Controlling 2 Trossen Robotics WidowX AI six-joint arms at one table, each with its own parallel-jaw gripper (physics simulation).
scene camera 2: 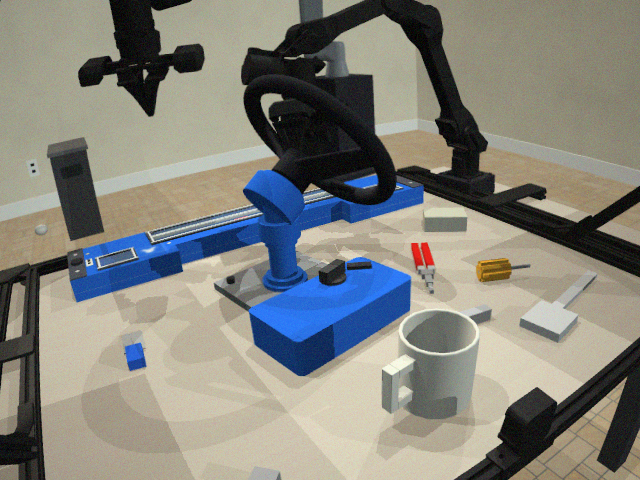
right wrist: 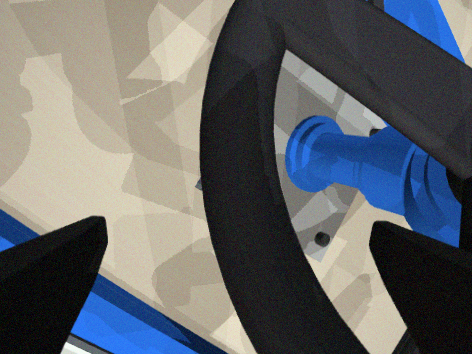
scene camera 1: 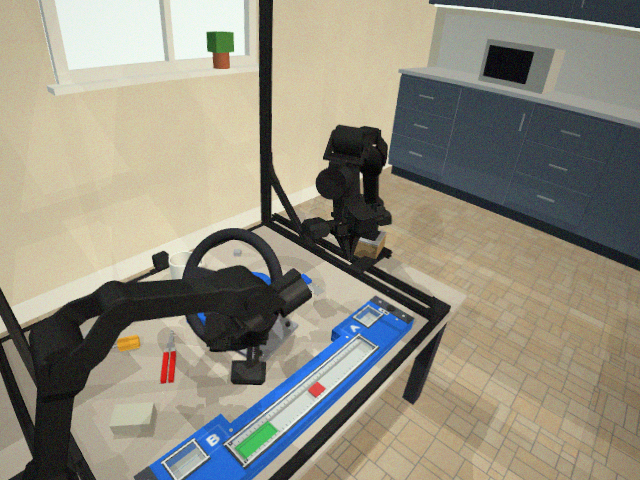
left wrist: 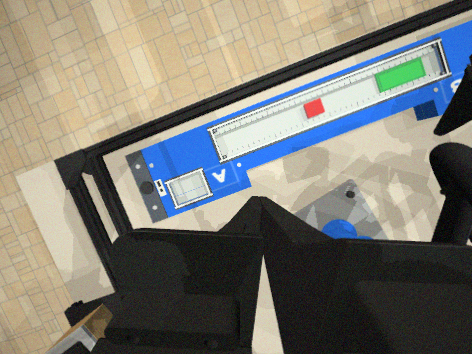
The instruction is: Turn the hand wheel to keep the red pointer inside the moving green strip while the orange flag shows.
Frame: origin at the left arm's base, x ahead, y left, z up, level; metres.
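Seen in the pictures: left gripper, fingertip midpoint: [scene camera 2: 151,115] [scene camera 1: 348,260] [left wrist: 257,203]; right gripper, fingertip midpoint: [right wrist: 241,231]; left arm's base, origin of the base link: [scene camera 1: 368,234]; right arm's base, origin of the base link: [scene camera 2: 465,174].
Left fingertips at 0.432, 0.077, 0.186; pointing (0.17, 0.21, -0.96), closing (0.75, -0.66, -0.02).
Pixels of each thing's top centre, then the offset from my left fingertips to it, as dx, dy, dz. "pt": a spot on its surface instead.
- red pointer, surface spot: [left wrist: 314,108] [scene camera 1: 317,384] pt +0.162, +0.018, -0.227
- green strip, surface spot: [scene camera 1: 256,440] [left wrist: 414,65] pt +0.335, -0.029, -0.227
- window A, surface spot: [left wrist: 189,189] [scene camera 1: 367,316] pt -0.094, +0.042, -0.227
- window B, surface spot: [scene camera 1: 186,458] pt +0.428, -0.122, -0.227
- mug, surface spot: [scene camera 2: 439,366] pt -0.038, -0.529, -0.194
- red-handled pliers, middle of its top: [scene camera 2: 425,263] [scene camera 1: 169,353] +0.238, -0.344, -0.257
- orange screwdriver, middle of its top: [scene camera 2: 505,259] [scene camera 1: 119,340] +0.284, -0.462, -0.235
- pale block, middle of its top: [scene camera 2: 444,212] [scene camera 1: 131,414] +0.410, -0.284, -0.237
The black hand wheel [scene camera 1: 232,235] [scene camera 2: 379,155] [right wrist: 227,150] stands on its blue column [scene camera 2: 281,248] [right wrist: 350,157]. The red pointer [scene camera 1: 316,389] [left wrist: 314,108] sits near the middle of the scale. The green strip [scene camera 1: 256,440] [left wrist: 400,74] lies near the B end, apart from the pointer. No orange flag shows in window A [scene camera 1: 368,315] [left wrist: 189,189] or window B [scene camera 1: 186,458]. My right gripper [right wrist: 241,231] is open, with the wheel rim crossing between its fingers in the right wrist view; contact cannot be told. My left gripper [scene camera 2: 150,112] [left wrist: 257,203] is shut and empty, away from the wheel.
A blue box [scene camera 2: 330,315] with a black knob lies beside the column. A mug [scene camera 2: 439,366], red-handled pliers [scene camera 2: 422,258], an orange screwdriver [scene camera 2: 493,269] and a pale block [scene camera 2: 445,220] lie about the table. A black frame rail [left wrist: 250,84] runs along the scale's far side in the left wrist view.
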